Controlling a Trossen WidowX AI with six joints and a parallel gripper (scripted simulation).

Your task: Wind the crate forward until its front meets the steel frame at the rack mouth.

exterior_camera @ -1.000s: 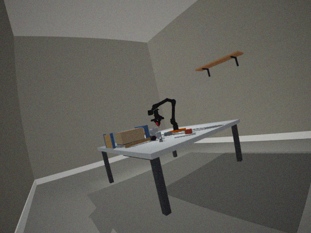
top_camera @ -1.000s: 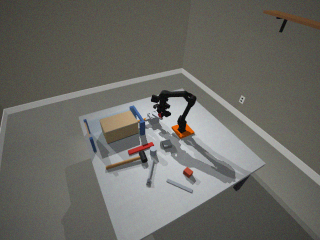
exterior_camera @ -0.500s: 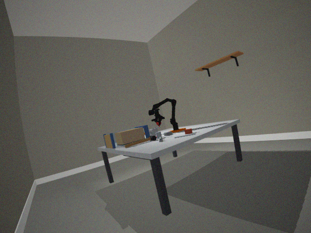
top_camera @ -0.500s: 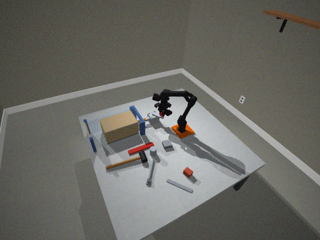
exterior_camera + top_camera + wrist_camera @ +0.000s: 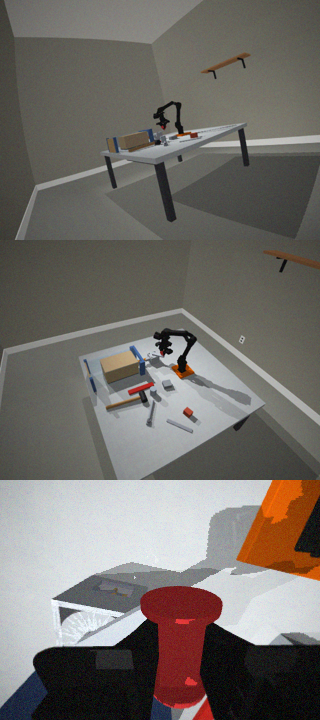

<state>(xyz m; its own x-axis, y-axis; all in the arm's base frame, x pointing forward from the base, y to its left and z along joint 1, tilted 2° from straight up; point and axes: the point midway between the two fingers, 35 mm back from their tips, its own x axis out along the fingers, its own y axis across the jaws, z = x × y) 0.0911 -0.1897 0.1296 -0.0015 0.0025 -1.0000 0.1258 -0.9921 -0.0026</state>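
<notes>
Right now the grey crank arm is 2 cm ahead of my gripper tip, 3 cm to the right of it and 1 cm below it. From my gripper tip the other things lie so: red knob: 2 cm above; then grey winch: 4 cm ahead, 9 cm to the right, 8 cm below; then grey block: 14 cm ahead, 25 cm to the left, 10 cm below.
</notes>
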